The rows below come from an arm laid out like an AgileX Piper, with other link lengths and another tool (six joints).
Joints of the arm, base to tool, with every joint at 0 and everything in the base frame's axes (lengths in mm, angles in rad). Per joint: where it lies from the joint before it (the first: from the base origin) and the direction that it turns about. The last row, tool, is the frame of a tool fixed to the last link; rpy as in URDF.
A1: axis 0 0 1 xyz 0.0 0.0 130.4
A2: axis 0 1 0 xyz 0.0 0.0 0.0
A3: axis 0 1 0 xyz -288.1 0.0 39.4
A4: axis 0.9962 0 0.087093 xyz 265.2 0.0 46.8
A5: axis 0 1 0 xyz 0.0 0.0 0.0
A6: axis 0.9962 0 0.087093 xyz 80.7 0.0 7.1
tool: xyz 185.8 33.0 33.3 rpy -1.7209 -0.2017 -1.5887
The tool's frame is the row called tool.
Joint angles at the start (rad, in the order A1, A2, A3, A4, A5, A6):
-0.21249, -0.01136, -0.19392, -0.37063, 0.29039, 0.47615
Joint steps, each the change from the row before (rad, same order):
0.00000, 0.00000, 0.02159, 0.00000, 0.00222, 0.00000
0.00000, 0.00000, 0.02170, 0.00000, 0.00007, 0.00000
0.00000, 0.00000, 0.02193, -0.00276, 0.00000, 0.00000
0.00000, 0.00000, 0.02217, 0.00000, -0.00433, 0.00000
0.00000, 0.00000, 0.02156, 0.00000, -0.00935, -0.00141
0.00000, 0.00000, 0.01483, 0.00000, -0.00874, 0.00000
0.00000, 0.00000, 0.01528, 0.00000, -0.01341, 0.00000
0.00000, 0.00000, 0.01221, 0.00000, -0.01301, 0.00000
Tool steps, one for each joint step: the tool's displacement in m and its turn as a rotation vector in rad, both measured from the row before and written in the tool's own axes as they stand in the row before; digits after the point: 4 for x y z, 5 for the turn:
-0.0010, 0.0109, 0.0051, -0.02354, -0.00061, -0.00246
-0.0012, 0.0104, 0.0050, -0.02158, -0.00117, -0.00262
-0.0011, 0.0105, 0.0051, -0.02152, 0.00014, -0.00505
-0.0016, 0.0096, 0.0047, -0.01780, -0.00242, -0.00297
-0.0019, 0.0081, 0.0041, -0.01236, -0.00340, -0.00455
-0.0015, 0.0050, 0.0026, -0.00628, -0.00320, -0.00229
-0.0018, 0.0041, 0.0023, -0.00223, -0.00448, -0.00259
-0.0016, 0.0027, 0.0016, 0.00042, -0.00421, -0.00216

